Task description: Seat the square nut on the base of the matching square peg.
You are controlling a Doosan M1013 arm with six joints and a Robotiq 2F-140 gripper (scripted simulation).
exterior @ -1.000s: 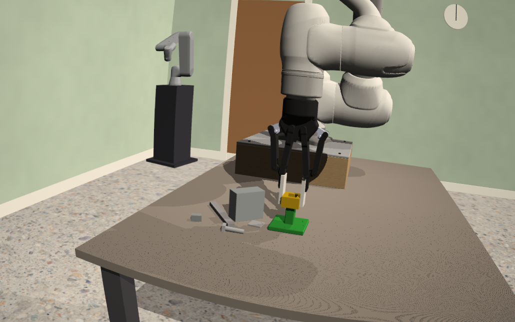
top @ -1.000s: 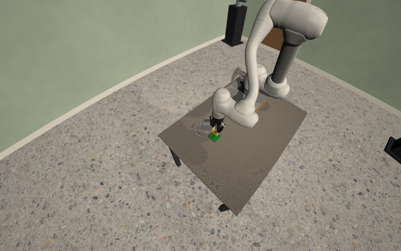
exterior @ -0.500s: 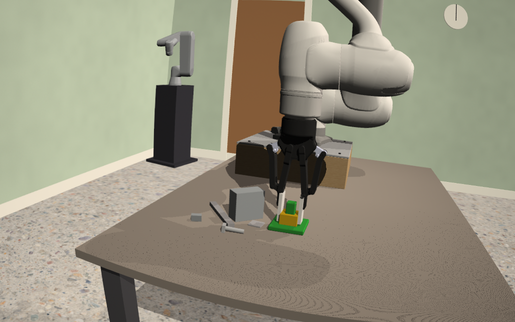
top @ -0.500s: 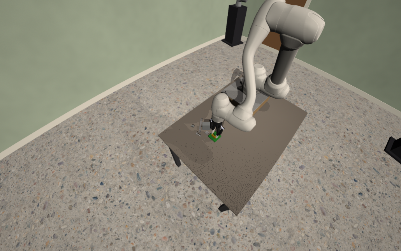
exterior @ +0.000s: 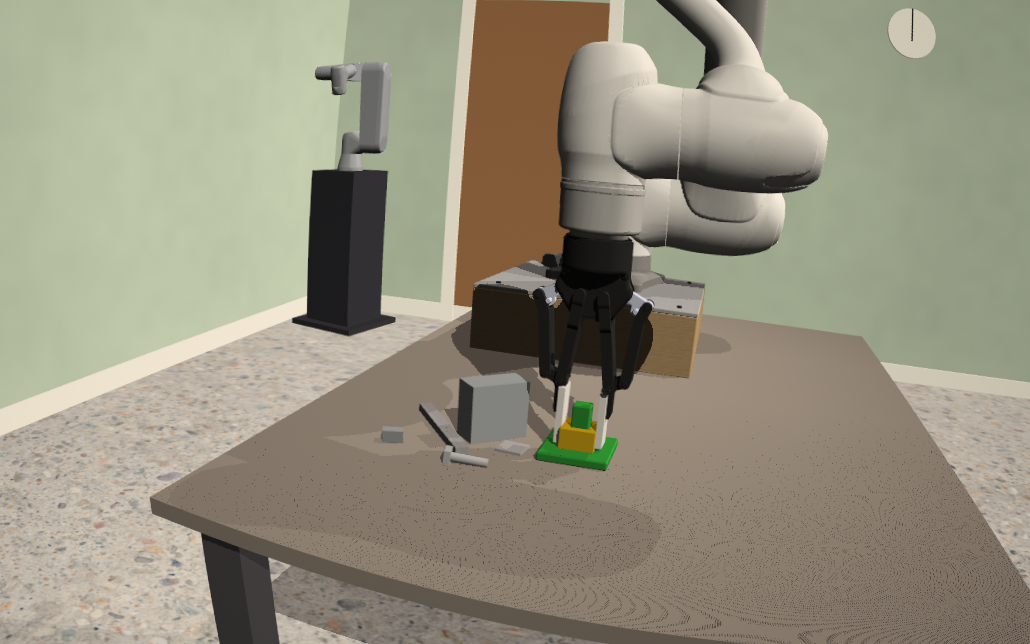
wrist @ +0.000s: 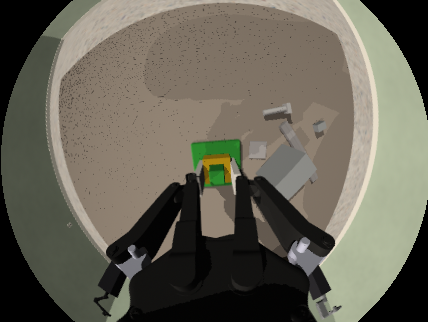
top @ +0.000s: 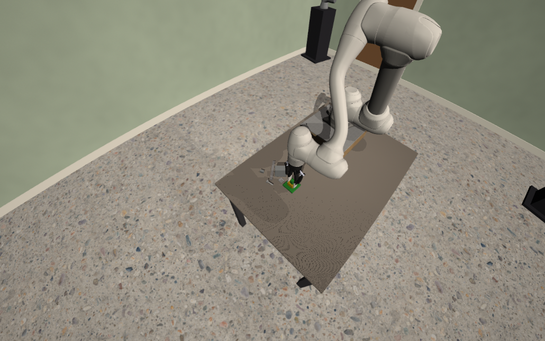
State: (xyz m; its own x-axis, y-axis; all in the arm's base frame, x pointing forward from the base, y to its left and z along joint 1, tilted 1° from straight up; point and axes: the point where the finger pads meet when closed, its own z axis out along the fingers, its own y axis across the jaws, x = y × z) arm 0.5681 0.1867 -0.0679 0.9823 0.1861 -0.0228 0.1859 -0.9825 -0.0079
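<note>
Now: hand 11 cm to the left of the grey block, 1 cm short of it and 1 cm above it. From my hand the other things lie so: bolt: 11 cm ahead, 9 cm to the right, 4 cm below; small grey cube: 19 cm to the right, 10 cm ahead, 4 cm below; grey bar: 16 cm to the right, 4 cm below, 4 cm ahead.
</note>
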